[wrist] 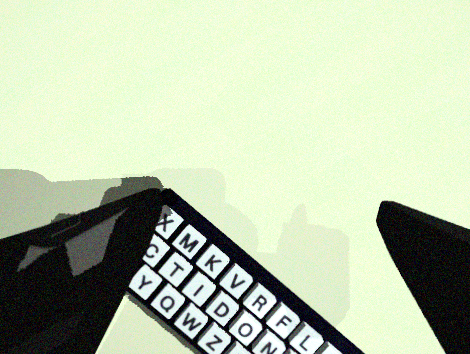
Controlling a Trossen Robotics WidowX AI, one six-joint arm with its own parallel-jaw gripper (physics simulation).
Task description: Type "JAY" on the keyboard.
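Frame: origin at the arm's base, x right, y ahead, z up, level; centimetres.
Where they show: gripper, fingertip midpoint: (267, 204).
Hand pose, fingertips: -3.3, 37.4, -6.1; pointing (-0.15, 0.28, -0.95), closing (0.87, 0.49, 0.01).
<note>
Things, the pixels of their top centre, and the offset from my fingertips, as dx, dy, dz. Level surfaces: height alone.
- dark keyboard at its top centre: (251, 335) +4.4, -7.9, -5.2
- Y key at its top centre: (143, 283) -3.0, -8.8, -5.2
- pale green-white surface at its surface level: dz -7.0
The dark keyboard (240, 257) with white letter keys runs diagonally from the centre left down to the bottom edge, where it is cut off. The Y key (142, 284) shows at the left end of its row, beside the left finger. The J and A keys do not show in the wrist view. My gripper (267, 204) is wide open with nothing between its fingers. The left finger covers the keyboard's left end and parts of the X and C keys; its tip appears beside X. The right finger stands apart, to the right of the visible keys. Contact with any key cannot be told.
A pale green-white surface (250, 90) surrounds the keyboard. Grey shadows of the arm and gripper fall across it at the left and behind the keyboard. The keyboard's lower right part lies outside the view.
</note>
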